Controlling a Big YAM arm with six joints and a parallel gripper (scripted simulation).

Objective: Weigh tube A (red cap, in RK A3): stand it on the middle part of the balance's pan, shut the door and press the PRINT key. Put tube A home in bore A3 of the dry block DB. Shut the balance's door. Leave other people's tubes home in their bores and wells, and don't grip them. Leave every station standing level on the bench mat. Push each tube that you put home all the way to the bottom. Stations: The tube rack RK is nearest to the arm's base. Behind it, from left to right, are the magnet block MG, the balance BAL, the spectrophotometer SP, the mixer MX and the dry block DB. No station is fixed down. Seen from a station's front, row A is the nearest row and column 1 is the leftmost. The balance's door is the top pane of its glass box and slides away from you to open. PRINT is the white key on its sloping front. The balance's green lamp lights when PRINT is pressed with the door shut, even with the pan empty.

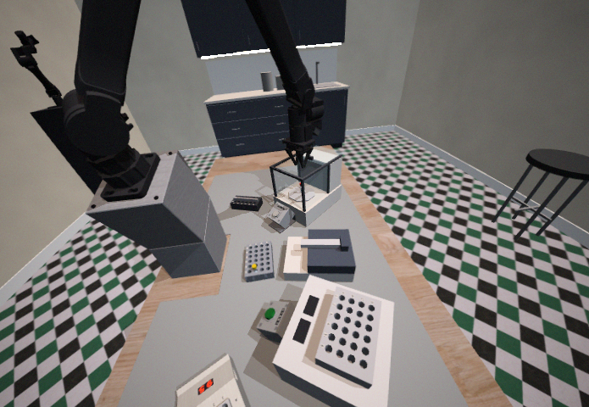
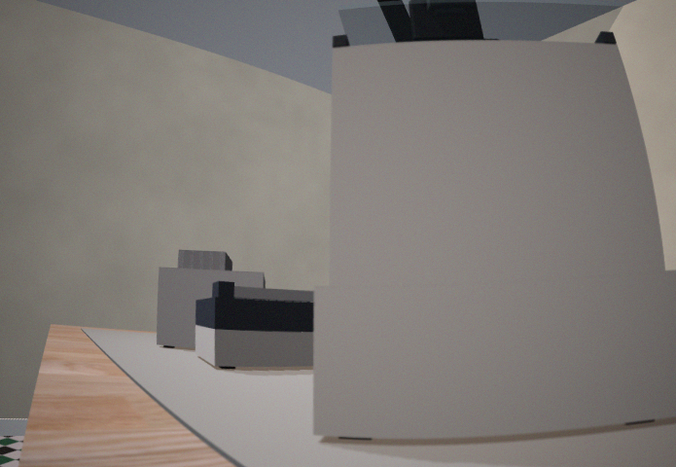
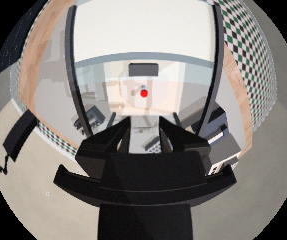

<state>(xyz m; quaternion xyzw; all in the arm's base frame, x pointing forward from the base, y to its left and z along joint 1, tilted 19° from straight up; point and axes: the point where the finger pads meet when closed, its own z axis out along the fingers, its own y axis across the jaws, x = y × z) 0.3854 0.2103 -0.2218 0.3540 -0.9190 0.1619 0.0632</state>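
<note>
Now: hand 7 cm short of the balance door and 6 cm to the right of it. Round my hand: magnet block (25 cm behind, 6 cm to the left, 19 cm below); then spectrophotometer (2 cm ahead, 28 cm to the right, 14 cm below); then tube rack (17 cm behind, 26 cm to the right, 20 cm below).
</note>
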